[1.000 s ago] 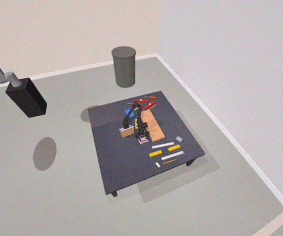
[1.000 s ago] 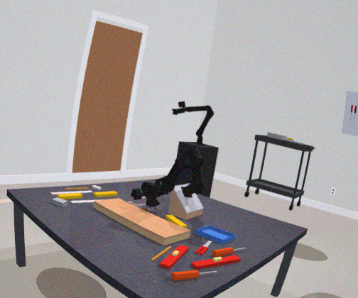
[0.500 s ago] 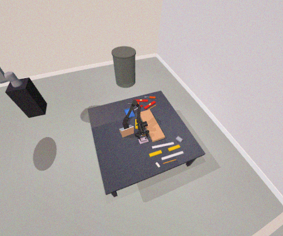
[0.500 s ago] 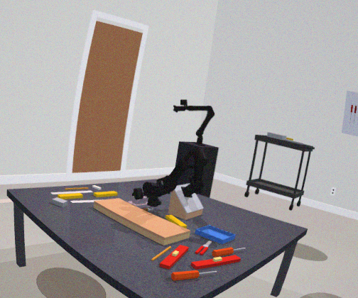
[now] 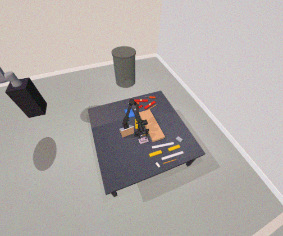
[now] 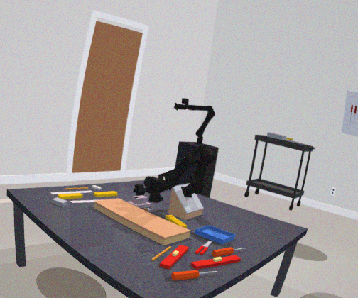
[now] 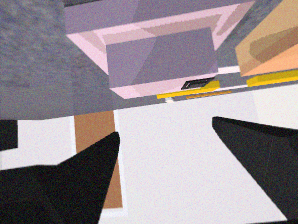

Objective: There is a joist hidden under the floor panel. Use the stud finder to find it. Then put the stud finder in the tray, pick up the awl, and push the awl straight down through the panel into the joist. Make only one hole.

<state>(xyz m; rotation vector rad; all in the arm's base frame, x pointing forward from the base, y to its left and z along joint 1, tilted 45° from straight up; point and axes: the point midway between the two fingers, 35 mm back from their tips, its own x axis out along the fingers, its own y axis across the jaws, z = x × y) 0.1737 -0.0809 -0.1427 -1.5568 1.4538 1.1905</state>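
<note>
My gripper tip is now 2 cm short of the stud finder, 1 cm to the right of it and 5 cm above it. The rest, counted from my gripper tip: grey block: 47 cm ahead, 11 cm to the right, 8 cm below; blue tray: 6 cm behind, 53 cm to the left, 8 cm below; awl: 1 cm ahead, 9 cm to the left, 9 cm below.
</note>
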